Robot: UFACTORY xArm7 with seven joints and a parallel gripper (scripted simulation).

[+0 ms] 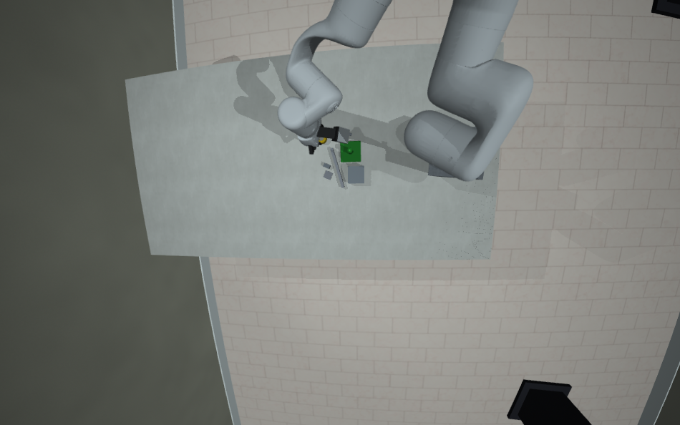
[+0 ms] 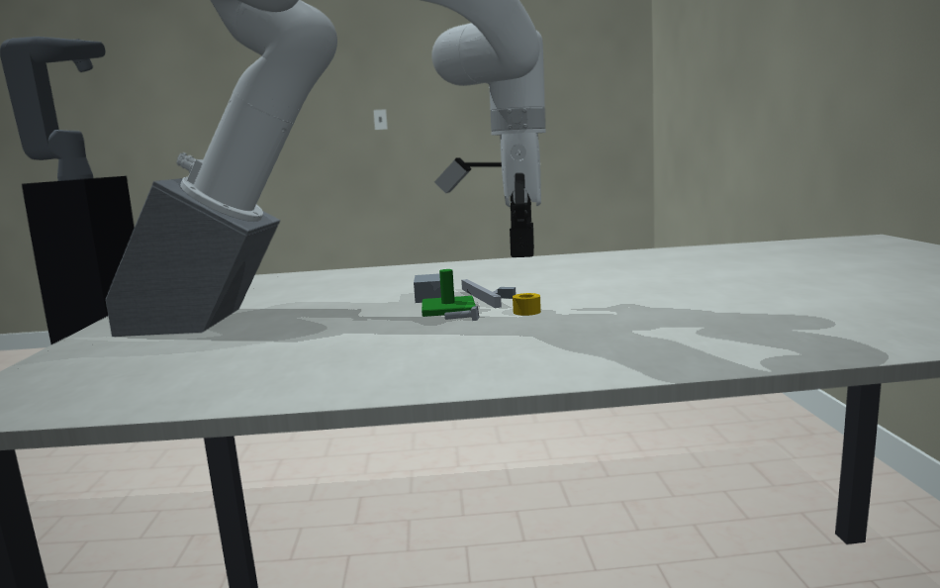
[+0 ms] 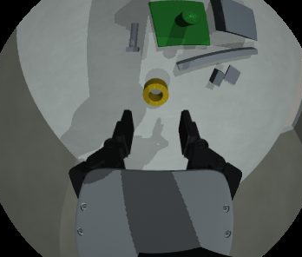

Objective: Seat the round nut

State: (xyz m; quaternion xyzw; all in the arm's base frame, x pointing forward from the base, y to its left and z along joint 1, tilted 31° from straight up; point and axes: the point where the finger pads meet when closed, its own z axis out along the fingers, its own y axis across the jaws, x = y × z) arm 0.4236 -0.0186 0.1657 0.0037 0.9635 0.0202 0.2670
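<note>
My hand is 80 mm past the grey t-shaped piece, 30 mm to the left of it and 100 mm above it. The rest, counted from my hand: long grey bar 70 mm behind, 110 mm to the left, 100 mm below; grey block 150 mm behind, 120 mm to the left, 90 mm below; small grey cube 30 mm behind, 100 mm to the left, 100 mm below.
</note>
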